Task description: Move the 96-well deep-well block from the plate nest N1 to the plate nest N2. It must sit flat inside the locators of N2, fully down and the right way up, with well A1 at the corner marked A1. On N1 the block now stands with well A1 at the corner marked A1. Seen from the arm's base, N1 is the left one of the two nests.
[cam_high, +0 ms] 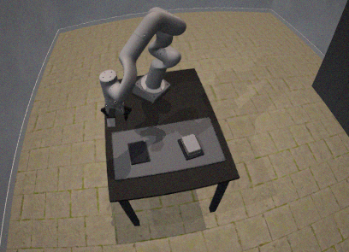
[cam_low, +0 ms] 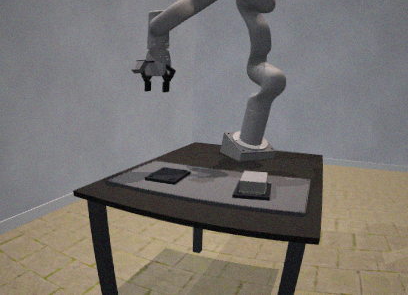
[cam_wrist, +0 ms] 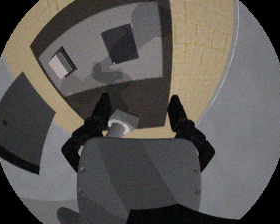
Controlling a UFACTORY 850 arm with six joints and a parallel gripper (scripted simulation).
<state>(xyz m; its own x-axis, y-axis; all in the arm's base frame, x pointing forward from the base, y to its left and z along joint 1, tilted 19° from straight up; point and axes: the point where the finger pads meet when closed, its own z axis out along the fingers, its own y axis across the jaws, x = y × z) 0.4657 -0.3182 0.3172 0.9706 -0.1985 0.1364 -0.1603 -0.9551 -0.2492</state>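
My hand is 40 cm to the right of the deep-well block, 29 cm above it and 4 cm short of it. From my hand the other things lie so: plate nest N1 (40 cm to the left, 32 cm below, 4 cm ahead); plate nest N2 (32 cm below, 7 cm to the left, 2 cm ahead).
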